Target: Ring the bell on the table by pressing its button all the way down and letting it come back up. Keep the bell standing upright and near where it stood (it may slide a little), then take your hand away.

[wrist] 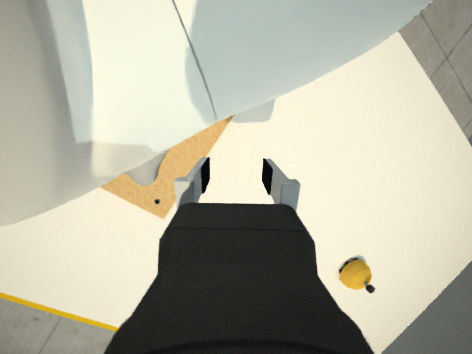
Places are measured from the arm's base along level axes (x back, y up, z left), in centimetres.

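Where they show: gripper, fingertip midpoint: (236, 168).
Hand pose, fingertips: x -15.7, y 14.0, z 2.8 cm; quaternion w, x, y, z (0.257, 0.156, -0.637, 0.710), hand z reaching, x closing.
Note:
After its pixels a point has its place.
A small bell (355, 274) @(x -61.6, y 0.5, z -4.2 cm) with a yellow dome, a dark base and a black button on a short stem stands on the cream table (330, 165) @(x -37.6, y -2.9, z 13.2 cm) at the lower right of the wrist view. My gripper (236, 168) @(x -15.7, y 14.0, z 2.8 cm) is open, with its two black-padded fingers apart and no object between them. It is high above the table, up and to the left of the bell in the view, and does not touch it. The underside of the bell is hidden.
A tan board (187, 159) @(x -11.7, y 0.0, z -1.7 cm) with a small black dot near its corner lies at the left, partly hidden by a large pale robot arm part (135, 75) @(x -8.1, y 22.2, z 4.4 cm) across the upper left. A yellow strip (60, 312) runs along the lower-left table edge. Grey tiled floor shows beyond the edges.

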